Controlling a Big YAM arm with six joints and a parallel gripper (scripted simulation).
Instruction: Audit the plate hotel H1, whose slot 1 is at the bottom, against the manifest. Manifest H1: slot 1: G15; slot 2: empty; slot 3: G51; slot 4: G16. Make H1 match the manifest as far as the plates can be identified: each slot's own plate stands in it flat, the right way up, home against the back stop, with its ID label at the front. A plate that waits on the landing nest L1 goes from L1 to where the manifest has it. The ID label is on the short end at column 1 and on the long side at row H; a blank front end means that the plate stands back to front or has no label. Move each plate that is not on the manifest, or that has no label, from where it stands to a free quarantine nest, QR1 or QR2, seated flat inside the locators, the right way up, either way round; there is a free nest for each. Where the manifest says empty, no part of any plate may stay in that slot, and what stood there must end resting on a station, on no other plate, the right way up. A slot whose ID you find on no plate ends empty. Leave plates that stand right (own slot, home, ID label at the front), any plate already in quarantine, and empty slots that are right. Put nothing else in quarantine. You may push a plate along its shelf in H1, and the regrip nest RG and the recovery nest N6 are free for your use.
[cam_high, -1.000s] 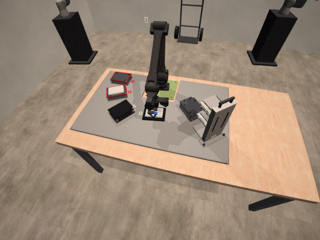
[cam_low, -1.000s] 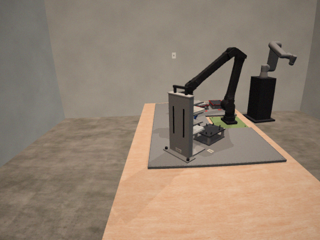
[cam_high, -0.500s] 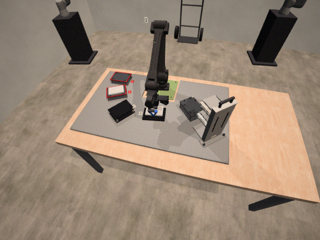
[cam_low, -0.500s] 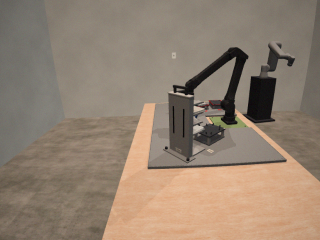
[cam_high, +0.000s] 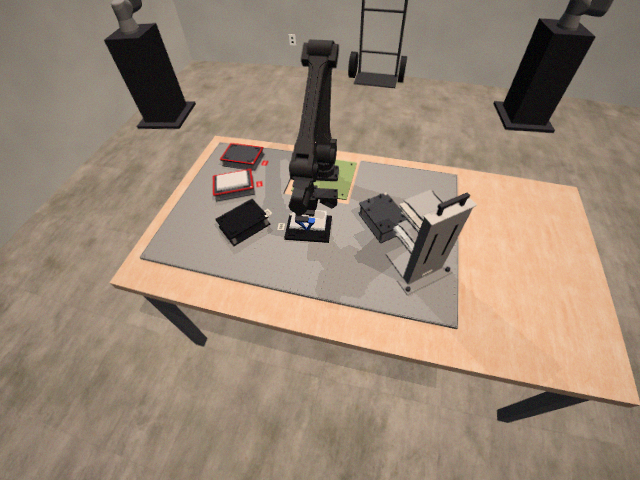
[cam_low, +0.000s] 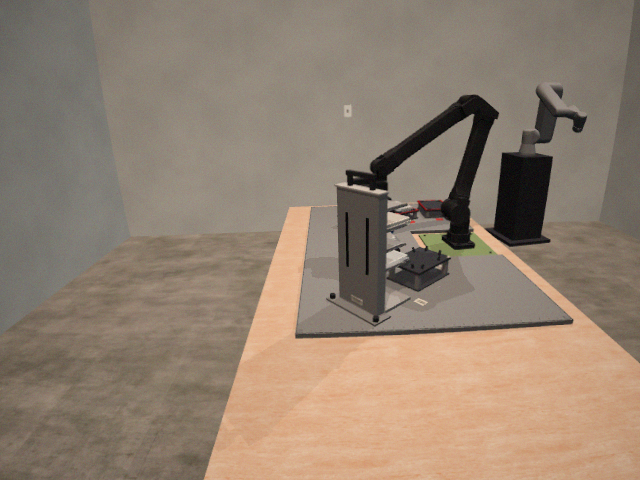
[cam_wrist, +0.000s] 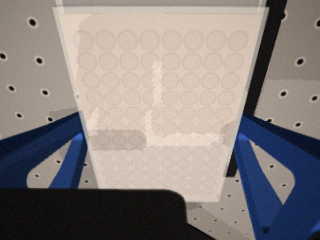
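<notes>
The black N6 nest is 1 cm ahead of my hand and 4 cm below it. The rest, counted from my hand: dark raised RG nest: 4 cm behind, 27 cm to the left, 1 cm above; then white plate labelled G51: 10 cm ahead, 36 cm to the left, 17 cm above; then H1 tag: 1 cm ahead, 42 cm to the left, 5 cm below.
</notes>
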